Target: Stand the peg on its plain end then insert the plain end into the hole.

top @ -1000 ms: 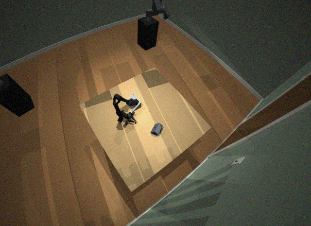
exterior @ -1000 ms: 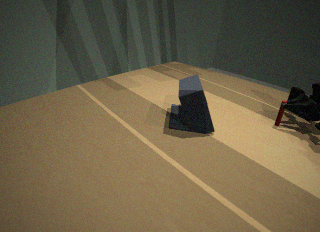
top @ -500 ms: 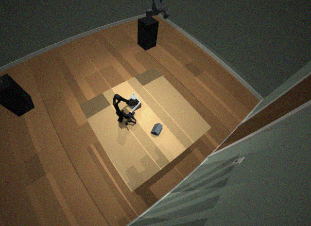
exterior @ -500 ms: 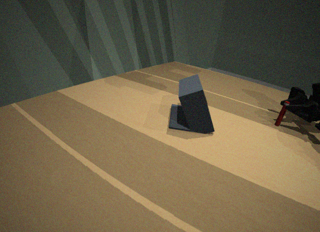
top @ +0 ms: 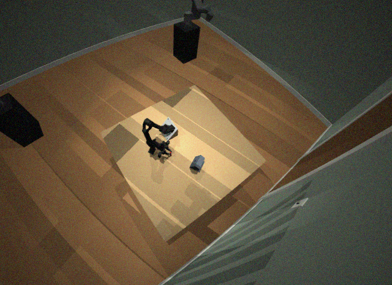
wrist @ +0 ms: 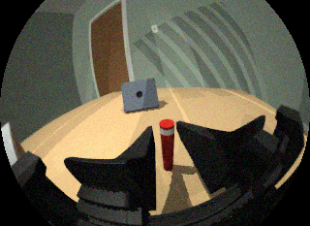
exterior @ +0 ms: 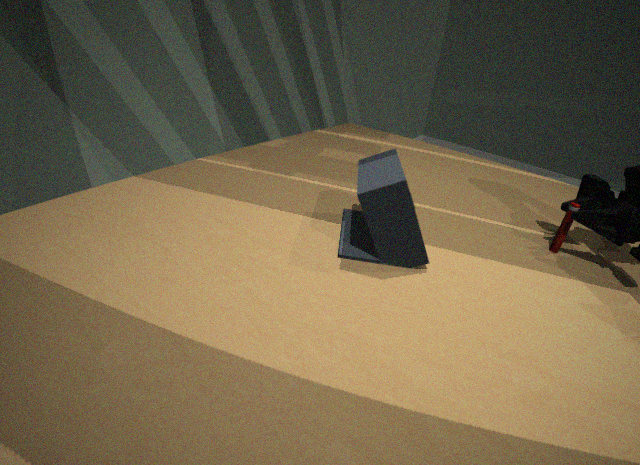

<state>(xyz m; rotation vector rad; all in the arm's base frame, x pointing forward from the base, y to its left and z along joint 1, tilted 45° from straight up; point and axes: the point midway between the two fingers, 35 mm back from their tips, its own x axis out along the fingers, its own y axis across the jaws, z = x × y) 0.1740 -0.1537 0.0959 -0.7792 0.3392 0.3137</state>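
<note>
The red peg lies 1 cm behind my gripper tip and 1 cm below it. The rest, counted from my gripper tip: sloped panel 23 cm ahead, 14 cm to the left, 2 cm below.
</note>
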